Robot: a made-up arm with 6 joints.
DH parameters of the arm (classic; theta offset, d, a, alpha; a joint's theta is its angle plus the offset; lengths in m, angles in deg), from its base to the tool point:
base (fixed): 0 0.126 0 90
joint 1: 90 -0.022 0.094 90
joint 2: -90 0.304 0.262 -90
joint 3: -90 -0.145 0.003 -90
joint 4: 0 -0.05 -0.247 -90
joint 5: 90 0.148 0.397 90
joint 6: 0 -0.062 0.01 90
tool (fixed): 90 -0.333 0 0
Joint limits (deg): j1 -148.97..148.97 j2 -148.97..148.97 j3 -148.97..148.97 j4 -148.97..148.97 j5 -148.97..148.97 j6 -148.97..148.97
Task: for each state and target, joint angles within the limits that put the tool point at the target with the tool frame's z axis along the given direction. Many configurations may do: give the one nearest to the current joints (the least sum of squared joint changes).
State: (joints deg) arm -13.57 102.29 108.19 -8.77 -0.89 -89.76
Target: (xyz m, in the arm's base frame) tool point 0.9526 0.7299 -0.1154 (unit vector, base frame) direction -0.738 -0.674 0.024
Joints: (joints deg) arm -31.00 99.58 90.05 -32.43 15.96 -42.16
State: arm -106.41 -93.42 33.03 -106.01 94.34 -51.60
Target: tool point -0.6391 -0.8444 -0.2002 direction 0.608 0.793 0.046
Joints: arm -76.55 -69.74 40.51 -74.71 107.70 -68.78
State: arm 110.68 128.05 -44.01 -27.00 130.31 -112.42
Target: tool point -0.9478 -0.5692 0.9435 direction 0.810 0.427 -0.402
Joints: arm 59.74 148.97 -78.75 -19.17 96.07 -75.48
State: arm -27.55 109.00 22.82 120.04 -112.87 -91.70
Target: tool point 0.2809 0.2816 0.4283 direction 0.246 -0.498 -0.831
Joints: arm -67.49 112.82 29.98 126.12 -111.08 -69.14
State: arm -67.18 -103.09 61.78 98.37 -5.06 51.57
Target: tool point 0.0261 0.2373 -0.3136 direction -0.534 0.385 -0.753
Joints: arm -95.79 -88.02 96.50 94.19 24.92 69.73
